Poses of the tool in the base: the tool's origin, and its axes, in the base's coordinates. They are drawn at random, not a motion.
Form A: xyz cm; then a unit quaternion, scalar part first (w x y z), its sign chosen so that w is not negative.
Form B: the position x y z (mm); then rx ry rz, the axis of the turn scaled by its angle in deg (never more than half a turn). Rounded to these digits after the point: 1 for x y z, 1 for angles.
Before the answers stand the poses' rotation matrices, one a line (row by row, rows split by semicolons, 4 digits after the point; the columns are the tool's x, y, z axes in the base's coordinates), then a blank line. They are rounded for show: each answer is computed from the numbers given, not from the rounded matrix.
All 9 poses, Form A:
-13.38, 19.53, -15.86, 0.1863, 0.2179, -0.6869, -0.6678
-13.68, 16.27, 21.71, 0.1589, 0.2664, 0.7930, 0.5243
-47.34, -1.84, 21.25, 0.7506, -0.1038, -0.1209, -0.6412
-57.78, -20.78, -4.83, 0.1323, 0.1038, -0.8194, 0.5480
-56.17, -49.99, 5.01, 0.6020, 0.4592, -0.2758, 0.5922
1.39, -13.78, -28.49, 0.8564, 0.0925, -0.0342, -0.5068
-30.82, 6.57, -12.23, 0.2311, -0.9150, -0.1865, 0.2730
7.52, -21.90, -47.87, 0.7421, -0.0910, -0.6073, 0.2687
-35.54, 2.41, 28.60, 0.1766, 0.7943, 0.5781, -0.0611
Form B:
-0.8356 -0.0505 -0.5470; -0.5482 0.0131 0.8363; -0.0351 0.9986 -0.0386
-0.8076 0.2559 0.5314; 0.5892 0.3083 0.7469; 0.0273 0.9162 -0.3997
0.1484 0.9877 -0.0484; -0.9375 0.1561 0.3109; 0.3146 -0.0008 0.9492
-0.9434 -0.3151 -0.1030; -0.0251 0.3778 -0.9255; 0.3306 -0.8706 -0.3644
0.1465 -0.9663 0.2118; 0.4597 -0.1231 -0.8795; 0.8759 0.2262 0.4262
0.4840 0.8617 -0.1523; -0.8744 0.4692 -0.1238; -0.0352 0.1931 0.9805
0.7814 0.2151 -0.5858; 0.4675 -0.8236 0.3211; -0.4134 -0.5248 -0.7441
0.1180 -0.2883 -0.9503; 0.5093 0.8390 -0.1913; 0.8524 -0.4614 0.2458
0.3242 0.9399 0.1071; 0.8968 -0.2692 -0.3512; -0.3012 0.2099 -0.9302

-133.8, 195.3, -158.6, 35.2, -110.8, -107.8
-136.8, 162.7, 217.1, 43.6, 129.9, 85.9
-473.4, -18.4, 212.5, -13.0, -15.1, -80.3
-577.8, -207.8, -48.3, 17.3, -136.2, 91.1
-561.7, -499.9, 50.1, 60.9, -36.6, 78.6
13.9, -137.8, -284.9, 11.1, -4.1, -61.0
-308.2, 65.7, -122.3, -144.2, -29.4, 43.0
75.2, -219.0, -478.7, -11.4, -76.3, 33.7
-355.4, 24.1, 286.0, 128.8, 93.8, -9.9

